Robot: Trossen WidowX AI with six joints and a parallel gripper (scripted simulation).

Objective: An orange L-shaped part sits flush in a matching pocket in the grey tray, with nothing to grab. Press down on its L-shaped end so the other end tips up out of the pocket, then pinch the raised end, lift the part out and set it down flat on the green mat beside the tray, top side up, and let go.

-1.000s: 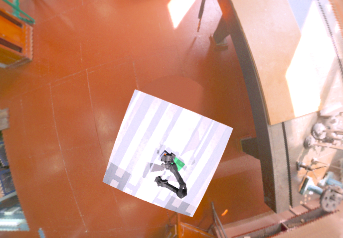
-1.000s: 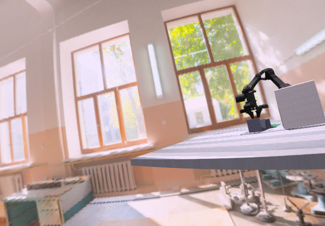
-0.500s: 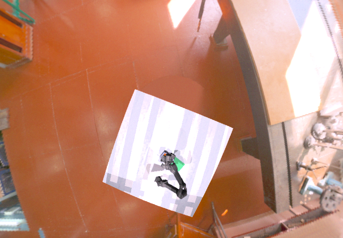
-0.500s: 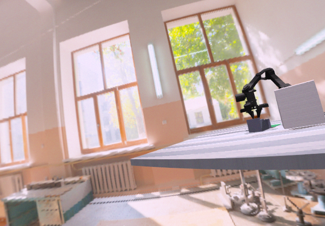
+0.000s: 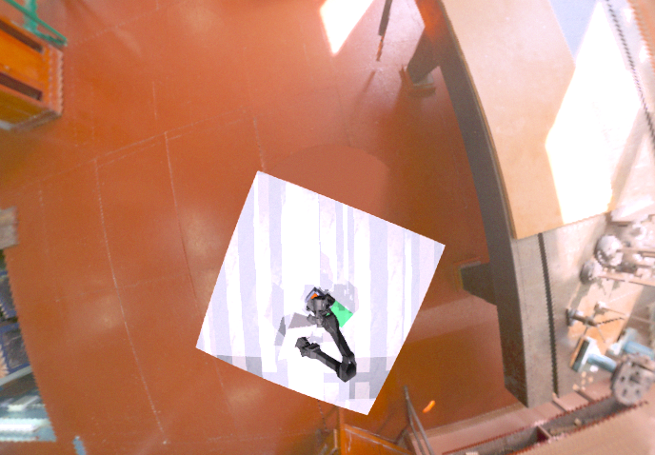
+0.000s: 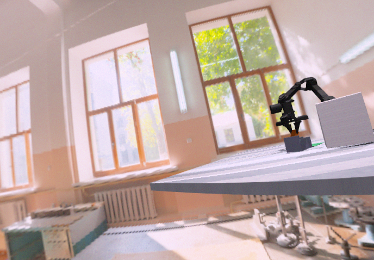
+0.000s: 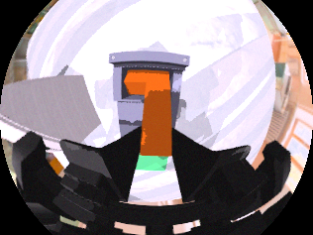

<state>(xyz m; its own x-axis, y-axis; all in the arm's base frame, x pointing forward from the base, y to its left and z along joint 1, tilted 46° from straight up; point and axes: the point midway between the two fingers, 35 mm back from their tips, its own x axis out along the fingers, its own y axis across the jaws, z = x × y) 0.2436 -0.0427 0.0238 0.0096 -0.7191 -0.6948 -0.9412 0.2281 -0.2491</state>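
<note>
Right now the green mat is 6 cm behind my gripper tip, 13 cm to the right of it and 11 cm below it. Round my gripper tip: orange L-shaped part 3 cm to the left, 3 cm below.
</note>
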